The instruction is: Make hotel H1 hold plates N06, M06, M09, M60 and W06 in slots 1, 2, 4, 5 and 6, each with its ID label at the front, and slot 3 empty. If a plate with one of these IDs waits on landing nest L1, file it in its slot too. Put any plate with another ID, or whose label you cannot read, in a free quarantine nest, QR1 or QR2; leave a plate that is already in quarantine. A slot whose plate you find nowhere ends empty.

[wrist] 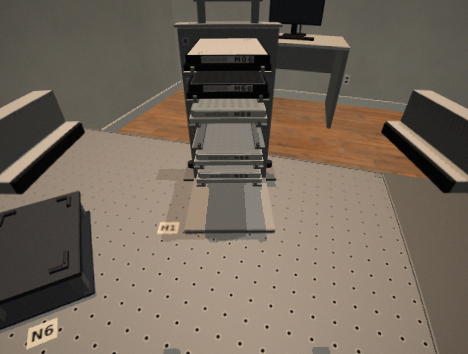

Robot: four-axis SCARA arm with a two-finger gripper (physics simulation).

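Hotel H1 (227,24) stands upright ahead, label fronts facing me. From the top down it holds a pale-topped plate M06 (229,47) with a black base, a black plate M60 (227,78) and a light grey plate M09 (227,106). Below M09 is a level with bare side rails and no plate. Under it sit a grey plate (227,140) and, at the lowest level, another light plate (229,176); both labels are too blurred to read surely. My gripper (233,108) is open and empty, fingers wide apart at the view's sides, back from the hotel. L1, QR1 and QR2 do not show.
A dark nest block (40,245) with corner brackets stands at the left, by its N6 tag (42,332). The H1 tag (168,228) lies left of the hotel's base plate (196,210). The perforated deck's edge runs down the right. A desk (312,41) with a monitor stands behind.
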